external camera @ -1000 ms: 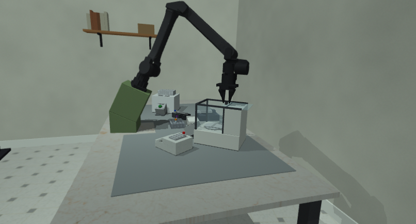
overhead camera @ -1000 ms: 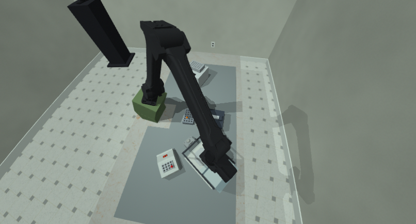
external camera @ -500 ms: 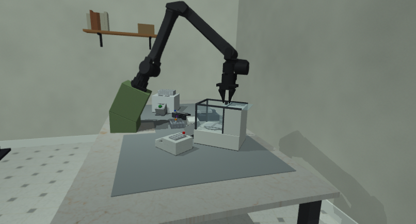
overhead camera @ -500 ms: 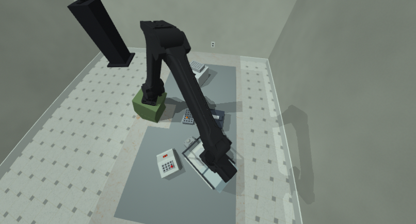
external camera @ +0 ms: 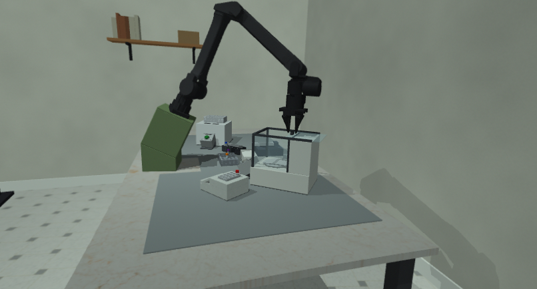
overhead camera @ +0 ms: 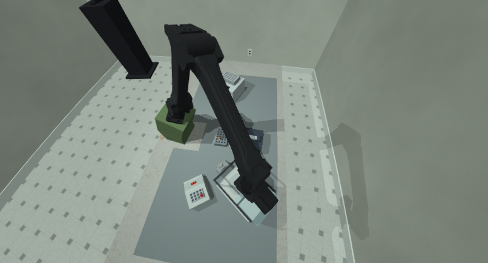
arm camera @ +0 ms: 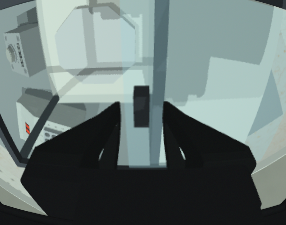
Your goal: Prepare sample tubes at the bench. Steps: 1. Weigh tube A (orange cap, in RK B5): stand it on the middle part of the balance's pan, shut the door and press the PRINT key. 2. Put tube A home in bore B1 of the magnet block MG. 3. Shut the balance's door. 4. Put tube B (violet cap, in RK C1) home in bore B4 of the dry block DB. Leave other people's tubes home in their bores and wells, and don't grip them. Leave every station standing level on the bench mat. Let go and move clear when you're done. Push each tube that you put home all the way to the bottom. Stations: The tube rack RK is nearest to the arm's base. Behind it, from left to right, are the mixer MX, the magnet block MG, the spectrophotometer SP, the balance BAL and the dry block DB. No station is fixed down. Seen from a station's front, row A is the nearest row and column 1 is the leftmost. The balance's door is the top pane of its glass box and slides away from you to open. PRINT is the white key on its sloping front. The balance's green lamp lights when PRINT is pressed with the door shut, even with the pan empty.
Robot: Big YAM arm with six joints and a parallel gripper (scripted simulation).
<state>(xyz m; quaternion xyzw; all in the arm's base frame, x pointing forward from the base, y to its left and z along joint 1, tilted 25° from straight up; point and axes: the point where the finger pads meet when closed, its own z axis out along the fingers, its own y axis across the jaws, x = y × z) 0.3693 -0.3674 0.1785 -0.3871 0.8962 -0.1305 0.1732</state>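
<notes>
Right now my hand is 20 mm to the left of the balance door, 20 mm short of it and 10 mm above it. The rest, counted from my hand: red-capped tube (230 mm behind, 160 mm below, 10 mm to the right); then balance pan (140 mm below, 50 mm to the left, 40 mm behind); then dry block DB (270 mm behind, 190 mm below, 10 mm to the left).
</notes>
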